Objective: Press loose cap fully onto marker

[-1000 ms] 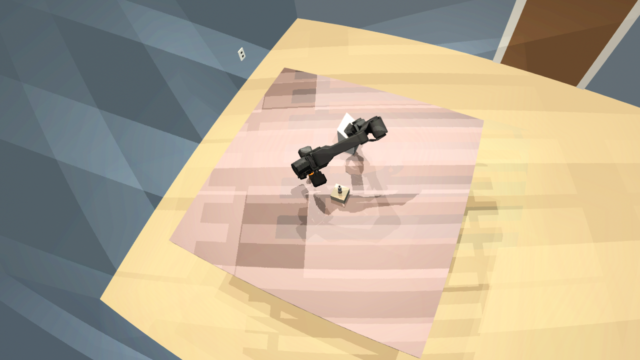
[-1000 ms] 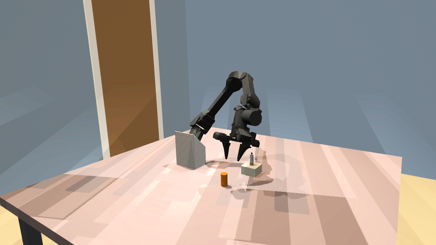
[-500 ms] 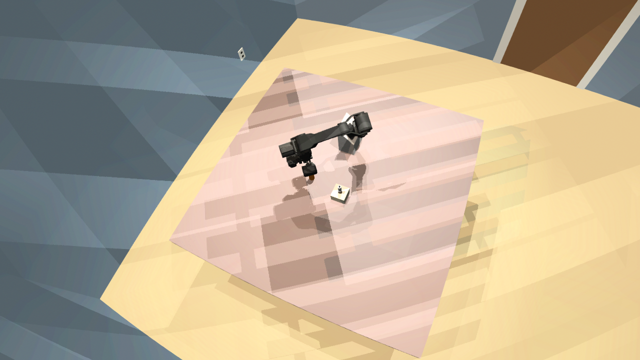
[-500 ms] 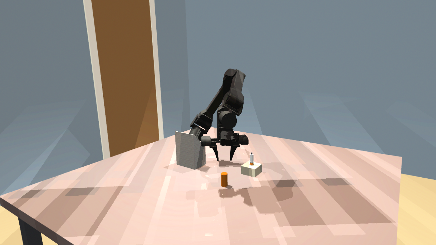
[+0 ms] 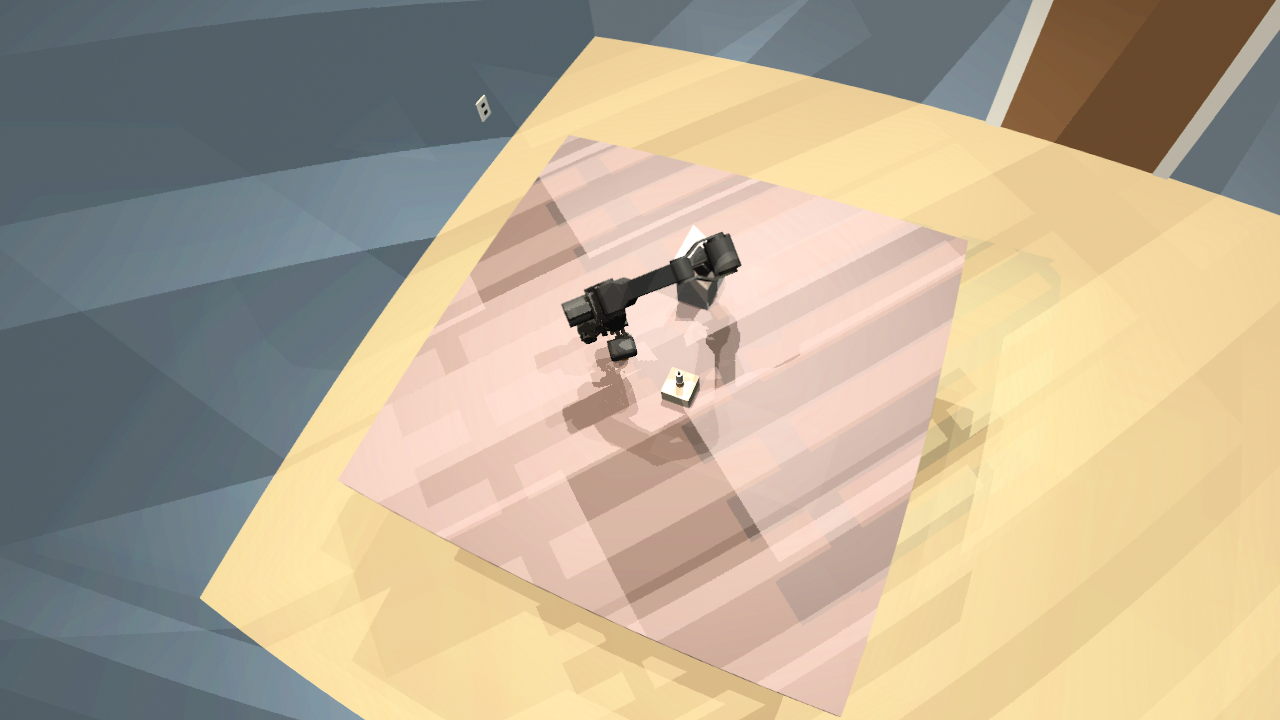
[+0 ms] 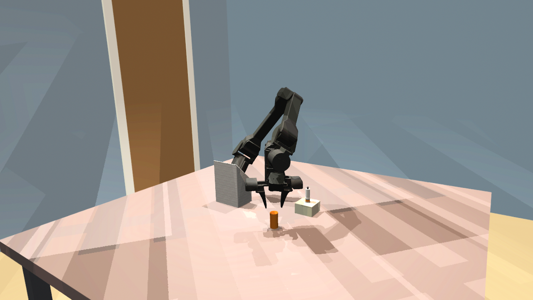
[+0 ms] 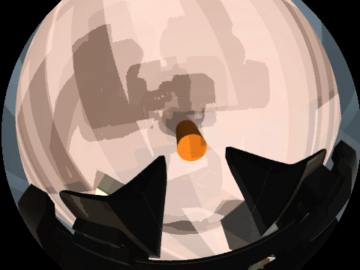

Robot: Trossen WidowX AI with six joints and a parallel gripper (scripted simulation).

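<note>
Right now the orange cap is 40 mm below my gripper tip. Round my gripper tip: cream holder block (20 mm ahead, 180 mm to the left, 50 mm below).
</note>
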